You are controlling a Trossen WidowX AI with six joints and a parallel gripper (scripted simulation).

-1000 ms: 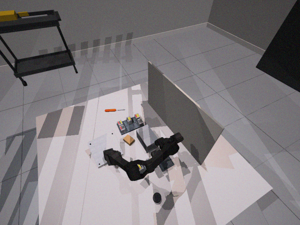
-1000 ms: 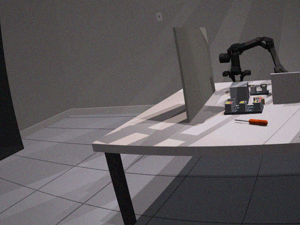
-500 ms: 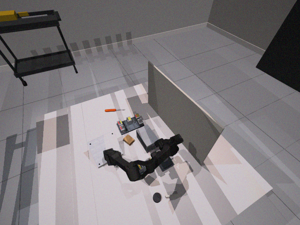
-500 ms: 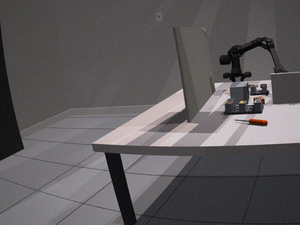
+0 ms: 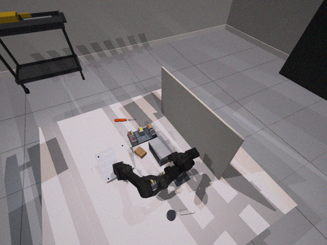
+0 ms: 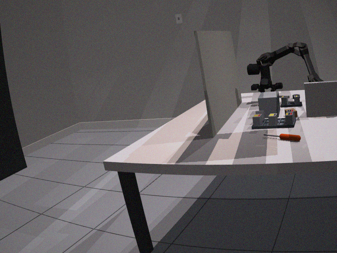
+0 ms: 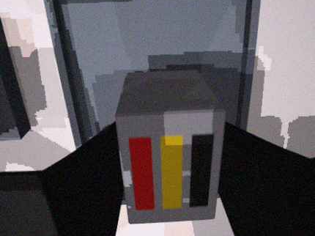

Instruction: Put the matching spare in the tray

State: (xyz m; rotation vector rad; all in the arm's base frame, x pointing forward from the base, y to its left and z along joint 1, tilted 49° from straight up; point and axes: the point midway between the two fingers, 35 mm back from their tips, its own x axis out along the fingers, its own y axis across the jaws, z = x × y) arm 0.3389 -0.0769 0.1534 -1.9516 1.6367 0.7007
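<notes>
My gripper tip is 2 cm above the tray. Round my gripper tip: grey mounted unit 5 cm behind, 19 cm to the left, 3 cm above; then white bar 6 cm behind, 22 cm to the right, 2 cm below; then black disc 14 cm behind, 19 cm to the right, 2 cm below.
</notes>
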